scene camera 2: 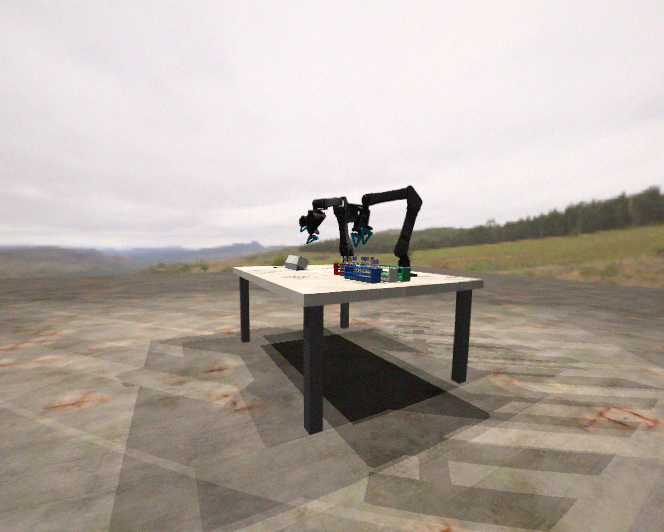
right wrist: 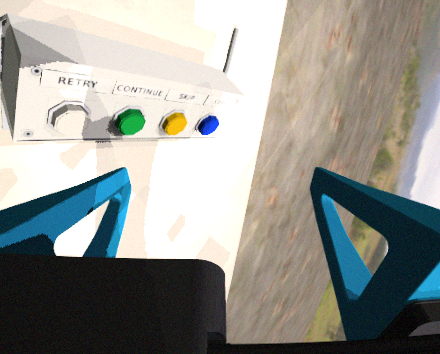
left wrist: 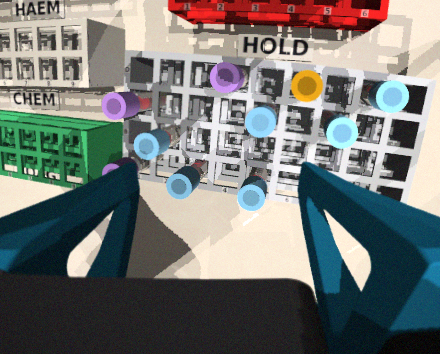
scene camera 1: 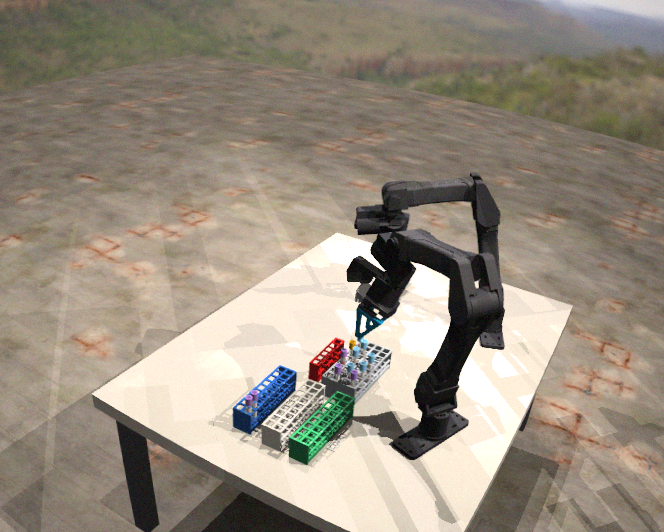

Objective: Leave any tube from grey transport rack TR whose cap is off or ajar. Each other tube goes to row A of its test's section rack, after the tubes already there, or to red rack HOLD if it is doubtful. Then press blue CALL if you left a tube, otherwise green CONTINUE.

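Frame: origin at the left arm's base, x back, y right, z up, level; millimetres.
Seen in the pictures: left gripper, fingertip midpoint: (scene camera 2: 359, 245) (left wrist: 218, 175) (scene camera 1: 362, 333); right gripper, fingertip midpoint: (scene camera 2: 303, 237) (right wrist: 220, 177); left arm's base at its link origin: (scene camera 1: 431, 434); right arm's base at its link origin: (scene camera 1: 489, 330).
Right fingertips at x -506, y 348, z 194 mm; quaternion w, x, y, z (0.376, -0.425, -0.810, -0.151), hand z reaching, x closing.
Observation:
Offsets run from my right fingertips to a thing's top centre. "spot": to the spot under its first point.
Grey transport rack TR @(spot: dx +199, dy -263, dz -137 mm) (left wrist: 424, 120) holds tubes with purple @(dx +226, dy -379, dz -100 mm) (left wrist: 225, 77), light-blue @(dx +239, dy -351, dz -100 mm) (left wrist: 260, 121) and orange @(dx +212, dy -338, dz -100 mm) (left wrist: 306, 85) caps; whether any cap is ajar I cannot tell. My left gripper (left wrist: 218, 175) (scene camera 2: 361, 238) is open and empty above the rack; its finger partly hides a purple cap. Red rack HOLD (left wrist: 280, 15) (scene camera 1: 315, 371) stands beside TR. Blue rack @(spot: dx +245, dy -687, dz -165 mm) (scene camera 1: 242, 421) holds two purple-capped tubes. White rack @(spot: dx +251, dy -483, dz -161 mm) (left wrist: 105, 55) and green rack @(spot: dx +323, dy -460, dz -159 mm) (left wrist: 102, 150) show no tubes. My right gripper (right wrist: 220, 177) (scene camera 2: 305, 234) is open and empty, high above the table. Green CONTINUE @(dx -8, dy +21, dz -119 mm) (right wrist: 130, 122) and blue CALL @(dx -36, dy +117, dz -119 mm) (right wrist: 208, 125) face it.
The button box @(dx -39, dy +37, dz -110 mm) (scene camera 2: 296, 262) stands near the table's far left in scene camera 2. It also bears a white RETRY button @(dx +4, dy -28, dz -119 mm) (right wrist: 70, 120) and a yellow SKIP button @(dx -25, dy +68, dz -119 mm) (right wrist: 174, 123). The table edge lies right of the box in the right wrist view.

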